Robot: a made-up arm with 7 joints. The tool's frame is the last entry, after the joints.
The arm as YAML. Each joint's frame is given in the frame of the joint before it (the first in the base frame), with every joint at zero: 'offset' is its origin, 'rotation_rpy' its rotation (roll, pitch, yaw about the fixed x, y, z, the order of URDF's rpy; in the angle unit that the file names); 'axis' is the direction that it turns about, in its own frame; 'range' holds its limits. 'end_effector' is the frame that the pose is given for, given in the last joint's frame.
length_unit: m
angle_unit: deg
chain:
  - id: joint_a
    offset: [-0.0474, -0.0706, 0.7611]
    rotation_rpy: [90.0, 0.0, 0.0]
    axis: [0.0, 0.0, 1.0]
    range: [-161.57, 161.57]
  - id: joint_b
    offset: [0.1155, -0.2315, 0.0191]
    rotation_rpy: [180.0, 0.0, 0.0]
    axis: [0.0, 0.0, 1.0]
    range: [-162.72, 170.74]
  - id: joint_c
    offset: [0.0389, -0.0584, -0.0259]
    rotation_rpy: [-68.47, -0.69, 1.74]
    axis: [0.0, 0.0, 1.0]
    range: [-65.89, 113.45]
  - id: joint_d
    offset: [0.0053, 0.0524, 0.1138]
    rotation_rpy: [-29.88, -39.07, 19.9]
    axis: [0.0, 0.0, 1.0]
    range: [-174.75, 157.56]
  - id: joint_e
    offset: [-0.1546, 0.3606, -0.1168]
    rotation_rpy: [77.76, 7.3, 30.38]
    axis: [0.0, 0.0, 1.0]
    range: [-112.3, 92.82]
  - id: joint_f
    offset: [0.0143, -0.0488, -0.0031]
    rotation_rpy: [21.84, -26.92, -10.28]
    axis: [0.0, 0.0, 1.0]
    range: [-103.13, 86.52]
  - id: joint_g
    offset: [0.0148, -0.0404, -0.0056]
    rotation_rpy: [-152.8, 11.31, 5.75]
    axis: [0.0, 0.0, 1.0]
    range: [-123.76, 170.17]
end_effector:
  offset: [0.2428, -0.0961, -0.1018]
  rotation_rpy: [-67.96, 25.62, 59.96]
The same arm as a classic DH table. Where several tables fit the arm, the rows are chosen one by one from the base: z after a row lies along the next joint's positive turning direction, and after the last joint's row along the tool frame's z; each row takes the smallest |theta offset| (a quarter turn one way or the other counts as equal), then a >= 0, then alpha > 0; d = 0 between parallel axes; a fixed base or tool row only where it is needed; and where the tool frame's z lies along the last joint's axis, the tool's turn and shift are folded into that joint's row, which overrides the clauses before.
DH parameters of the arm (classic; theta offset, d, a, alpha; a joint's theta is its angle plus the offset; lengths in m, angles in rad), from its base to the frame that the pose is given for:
base (fixed): 0 0.7611 -0.0474 1.5708
joint_a: -1.108 0 0.2587 3.1416
joint_b: -1.0729 -0.092 0.0368 -1.195
joint_c: 1.1659 0.0358 0.0505 -0.8322
joint_d: -0.4626 -0.0129 0.0597 1.3589
joint_e: -1.1558 -0.419 0.0491 0.5959
joint_f: 1.4033 -0.0585 -0.0049 -2.6304
joint_g: 1.2857 -0.1001 0.0823 -1.2256
tool (fixed): 0.4774 -0.2633 0 0
Joint limits (rad, base to tool): -2.8199..2.8199 -2.84..2.98 -1.15..1.9801 -3.05..2.7499 -1.96..1.62 -1.8..1.5101 -2.16..2.97

